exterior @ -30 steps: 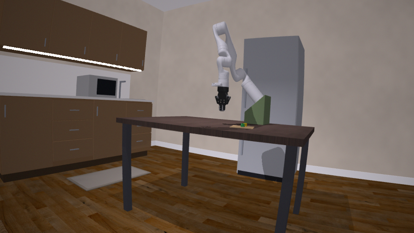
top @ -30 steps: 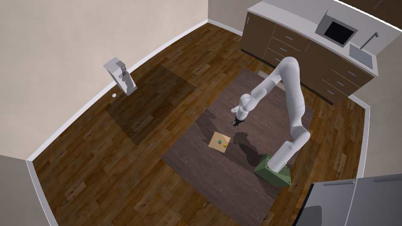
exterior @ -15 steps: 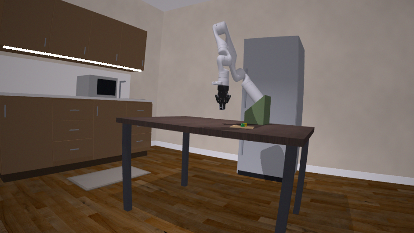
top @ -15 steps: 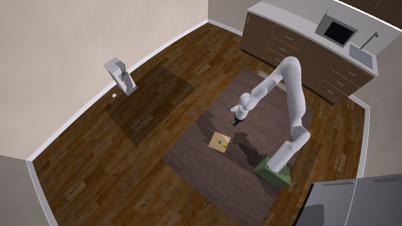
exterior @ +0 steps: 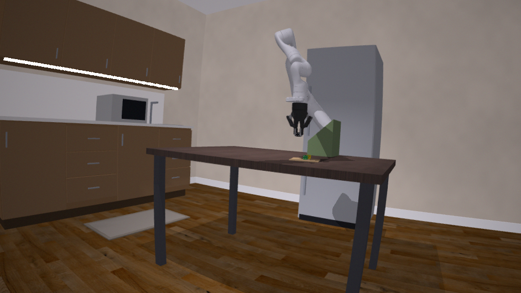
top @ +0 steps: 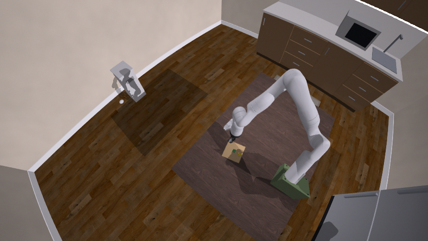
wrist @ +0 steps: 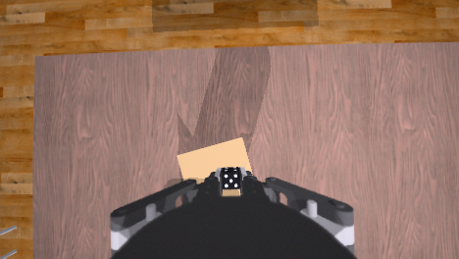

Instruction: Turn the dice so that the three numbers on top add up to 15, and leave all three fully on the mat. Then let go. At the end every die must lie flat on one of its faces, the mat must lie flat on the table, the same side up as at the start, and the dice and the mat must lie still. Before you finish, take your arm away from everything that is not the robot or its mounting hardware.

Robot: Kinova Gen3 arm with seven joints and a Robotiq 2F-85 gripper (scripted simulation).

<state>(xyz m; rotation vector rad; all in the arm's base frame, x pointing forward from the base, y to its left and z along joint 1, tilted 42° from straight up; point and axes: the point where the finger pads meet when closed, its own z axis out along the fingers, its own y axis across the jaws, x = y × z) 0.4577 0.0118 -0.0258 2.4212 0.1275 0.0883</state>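
Now: hand 12 cm above the green die, 4 cm past it and 2 cm to the right of it. From my hand the other things lie so: black die: 1 cm below; then yellow die: 12 cm below, 9 cm behind, 2 cm to the left; then tan mat: 13 cm below, 4 cm behind, 2 cm to the left.
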